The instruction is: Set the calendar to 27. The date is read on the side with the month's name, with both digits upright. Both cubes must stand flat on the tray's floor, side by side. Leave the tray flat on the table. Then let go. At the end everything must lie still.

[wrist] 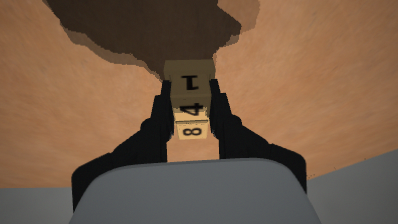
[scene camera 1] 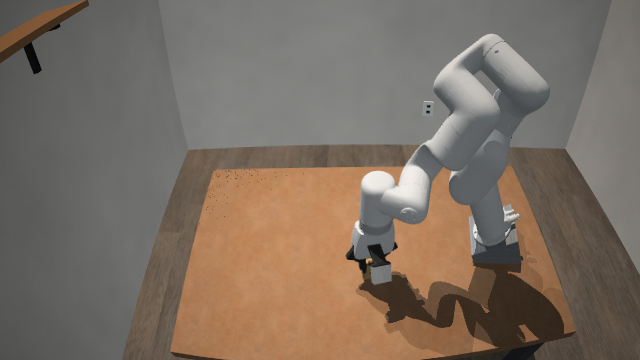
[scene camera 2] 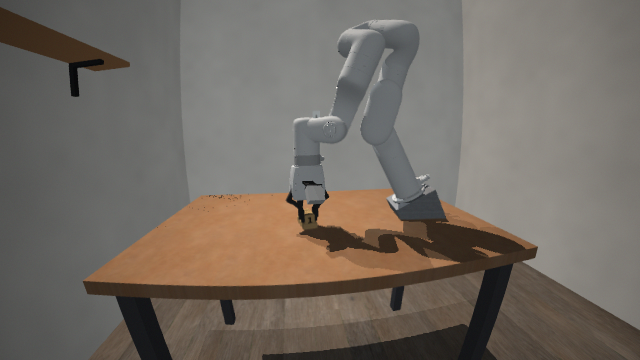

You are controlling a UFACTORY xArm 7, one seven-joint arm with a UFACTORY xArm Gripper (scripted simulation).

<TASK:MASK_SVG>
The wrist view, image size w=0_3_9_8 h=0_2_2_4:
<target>my gripper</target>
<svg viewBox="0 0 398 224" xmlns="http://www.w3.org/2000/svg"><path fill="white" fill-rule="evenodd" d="M306 195L305 159L294 151L273 143L269 144L263 137L243 126L241 119L232 114L227 95L220 92L217 79L209 81L212 95L209 122L211 134L219 140L219 159L167 162L167 142L174 135L175 119L170 99L171 82L163 80L161 94L154 97L151 116L141 123L140 130L118 145L113 152L108 152L78 167L71 177L73 215L69 224L321 224Z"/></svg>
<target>cube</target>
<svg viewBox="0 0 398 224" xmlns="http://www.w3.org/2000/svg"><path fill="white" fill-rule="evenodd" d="M172 75L170 99L174 119L176 121L208 120L212 96L208 74Z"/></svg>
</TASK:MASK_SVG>
